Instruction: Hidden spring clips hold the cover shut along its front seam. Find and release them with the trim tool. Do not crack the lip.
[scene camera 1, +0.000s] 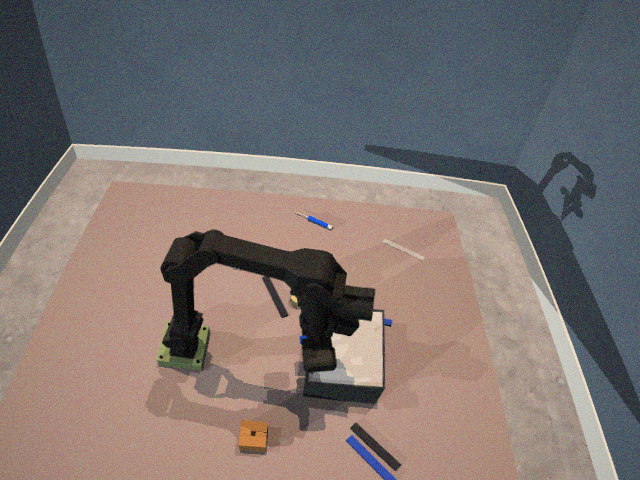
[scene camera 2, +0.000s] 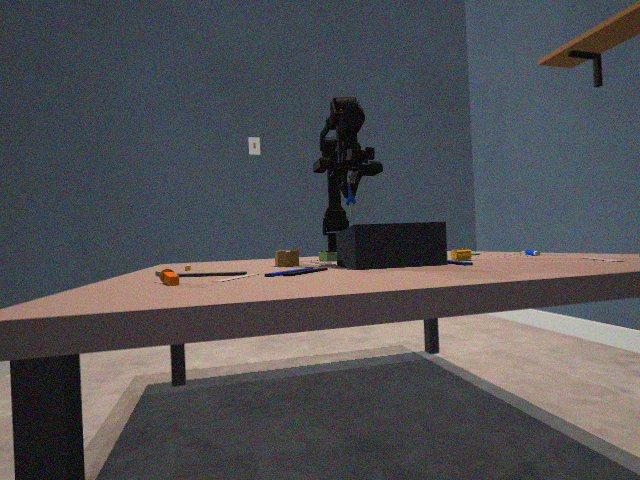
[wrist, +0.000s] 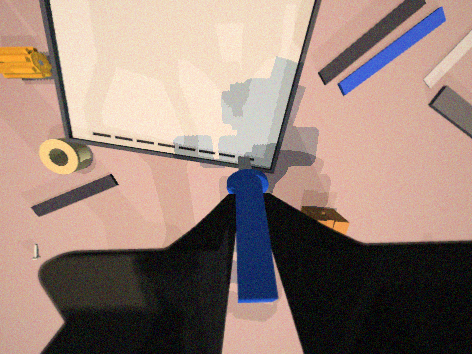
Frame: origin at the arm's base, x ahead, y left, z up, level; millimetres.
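Seen in the pictures: gripper, between the fingertips: (scene camera 1: 314, 348) (scene camera 2: 349, 198) (wrist: 248, 200); arm's base, origin of its link: (scene camera 1: 184, 346) (scene camera 2: 336, 251).
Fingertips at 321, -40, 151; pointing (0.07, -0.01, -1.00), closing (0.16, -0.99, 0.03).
Note:
Offsets run from my fingertips to a thing's top centre, as dx, dy, dz. "pt": to the spot under its first point.
The box {+87, +68, -80} (scene camera 2: 398, 245) has dark sides and a cream cover {pt +121, +38, -88} (scene camera 1: 361, 356) (wrist: 165, 75). In the wrist view a row of short dark slots runs along the cover's near edge, beside the dark rim. My gripper (scene camera 2: 350, 197) (wrist: 248, 200) is shut on the blue handle of the trim tool {+0, +0, +46} (scene camera 2: 351, 193) (wrist: 254, 245). The tool's short grey blade points away from the fingers and overlaps the near rim at the right end of the slot row. In scene camera 2 the blade hangs around or just above the box's top level; contact cannot be told. No clips show, and the lip shows no visible crack.
An orange block {-112, -164, -136} (scene camera 1: 253, 436) (scene camera 2: 286, 258) (wrist: 332, 218) lies right of the gripper in the wrist view. A tape roll {-41, +247, -156} (wrist: 60, 156) and a dark bar {-112, +253, -176} (wrist: 75, 195) lie left. Yellow-orange pieces {pt +72, +268, -154} (wrist: 22, 62) lie beside the box. A blue bar {+163, -191, -175} (wrist: 392, 51) and dark bar {+174, -157, -176} (wrist: 372, 41) lie beyond its right side.

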